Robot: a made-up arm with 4 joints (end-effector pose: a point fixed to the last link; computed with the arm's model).
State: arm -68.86 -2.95 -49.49 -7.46
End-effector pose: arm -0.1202 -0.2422 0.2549 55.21 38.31 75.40
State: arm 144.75 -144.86 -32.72 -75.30
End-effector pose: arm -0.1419 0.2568 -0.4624 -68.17 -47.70 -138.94
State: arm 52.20 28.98 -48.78 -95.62
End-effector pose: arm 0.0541 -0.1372 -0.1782 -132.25 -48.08 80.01
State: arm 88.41 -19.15 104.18 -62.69
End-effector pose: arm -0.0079 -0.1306 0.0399 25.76 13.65 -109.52
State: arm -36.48 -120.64 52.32 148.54
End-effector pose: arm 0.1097 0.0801 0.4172 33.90 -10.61 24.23
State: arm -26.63 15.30 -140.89 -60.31
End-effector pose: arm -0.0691 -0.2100 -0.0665 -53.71 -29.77 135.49
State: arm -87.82 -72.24 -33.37 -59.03
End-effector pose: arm 0.3941 -0.2070 0.2830 29.69 58.70 161.16
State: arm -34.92 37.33 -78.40 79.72
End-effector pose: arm -0.2791 -0.1172 0.0259 125.10 -21.84 57.05
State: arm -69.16 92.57 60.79 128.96
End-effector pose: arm -0.0142 0.2204 0.1537 37.54 50.02 176.51
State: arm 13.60 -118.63 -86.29 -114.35
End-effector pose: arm -0.2219 0.1400 0.6262 97.55 56.73 -60.65
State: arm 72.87 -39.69 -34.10 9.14
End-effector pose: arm -0.2336 -0.2511 -0.0993 -62.71 -43.30 36.36
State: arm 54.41 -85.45 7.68 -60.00
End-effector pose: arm -0.4241 -0.1348 0.1273 -144.35 -62.06 -1.30
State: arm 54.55 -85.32 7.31 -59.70
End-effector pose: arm -0.4243 -0.1355 0.1261 -143.95 -61.83 -1.26
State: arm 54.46 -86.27 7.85 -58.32
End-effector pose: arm -0.4252 -0.1322 0.1281 -143.66 -62.29 -1.09
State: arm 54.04 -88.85 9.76 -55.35
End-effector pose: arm -0.4266 -0.1228 0.1349 -143.82 -63.80 -0.44
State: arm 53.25 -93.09 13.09 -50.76
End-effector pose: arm -0.4275 -0.1074 0.1470 -145.36 -66.31 1.74
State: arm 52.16 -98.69 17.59 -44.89
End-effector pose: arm -0.4264 -0.0870 0.1637 -150.16 -69.40 7.46
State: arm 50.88 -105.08 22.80 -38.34
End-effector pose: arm -0.4221 -0.0640 0.1836 -160.51 -72.04 19.09
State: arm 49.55 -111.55 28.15 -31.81
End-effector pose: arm -0.4148 -0.0407 0.2045 -175.83 -72.87 36.04
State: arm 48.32 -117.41 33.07 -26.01
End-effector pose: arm -0.4057 -0.0196 0.2240 169.88 -71.44 52.11
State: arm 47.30 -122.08 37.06 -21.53
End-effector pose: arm -0.3969 -0.0025 0.2400 160.96 -68.87 62.60
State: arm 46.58 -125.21 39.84 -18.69
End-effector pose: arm -0.3901 0.0091 0.2511 156.39 -66.56 68.22
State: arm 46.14 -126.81 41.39 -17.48
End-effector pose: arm -0.3861 0.0150 0.2573 154.22 -65.19 70.78
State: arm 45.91 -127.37 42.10 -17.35
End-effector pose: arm -0.3843 0.0171 0.2602 153.07 -64.64 71.83
